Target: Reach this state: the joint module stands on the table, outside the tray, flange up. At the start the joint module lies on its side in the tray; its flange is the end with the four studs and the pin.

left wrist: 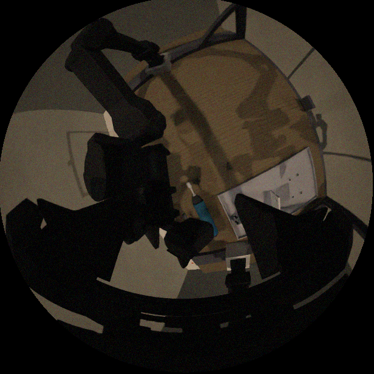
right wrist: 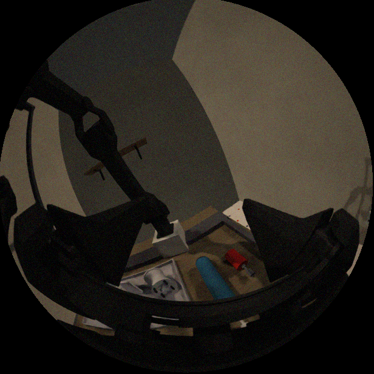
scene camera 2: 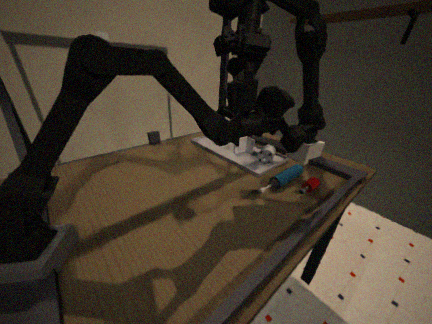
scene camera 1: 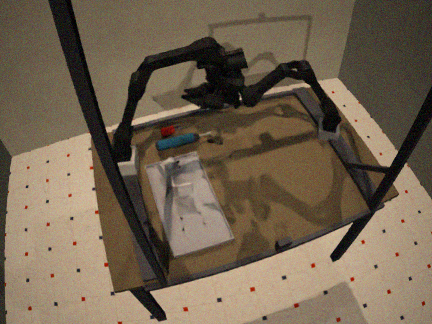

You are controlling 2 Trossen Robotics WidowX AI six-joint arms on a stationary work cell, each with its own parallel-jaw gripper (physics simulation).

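Frame: origin at the left arm's base, x ahead, y left, z up, level; metres.
Seen in the pictures: left gripper, fingertip midpoint: [scene camera 1: 223, 96]; right gripper, fingertip midpoint: [scene camera 2: 303, 115] [scene camera 1: 182, 93]; left arm's base at its link origin: [scene camera 2: 306, 140] [scene camera 1: 123, 155]; right arm's base at its link origin: [scene camera 2: 28, 246] [scene camera 1: 329, 126].
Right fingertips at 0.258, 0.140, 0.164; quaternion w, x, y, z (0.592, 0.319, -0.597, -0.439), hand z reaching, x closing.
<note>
Offsets run from my right fingertips to a thing's top centre, as dx, dy, dz.
The white joint module @[-0.076, -0.178, -0.182] [scene camera 1: 171, 161] [scene camera 2: 267, 153] [right wrist: 159, 281] lies on its side at one end of the pale tray @[-0.024, -0.323, -0.233] [scene camera 1: 200, 241] [scene camera 2: 214, 145] [left wrist: 306, 172]. Its flange with dark studs faces sideways in the right wrist view. In the left wrist view the module is largely hidden by a finger. My left gripper [left wrist: 188, 196] is open and empty, high above the table, looking down past the right arm at the tray. My right gripper [right wrist: 196, 203] is open and empty, above the table's edge near the tools. In scene camera 1 the arms overlap, hiding finger detail.
A blue-handled tool @[-0.015, -0.030, -0.208] [scene camera 1: 177, 141] [scene camera 2: 289, 176] [left wrist: 205, 216] [right wrist: 212, 277] lies beside the tray. A small red tool @[-0.063, +0.040, -0.215] [scene camera 1: 167, 131] [scene camera 2: 311, 184] [right wrist: 236, 258] lies beyond it. A white upright piece @[-0.031, -0.277, -0.175] [scene camera 2: 246, 144] [left wrist: 275, 200] stands in the tray. The two arms are close together.
</note>
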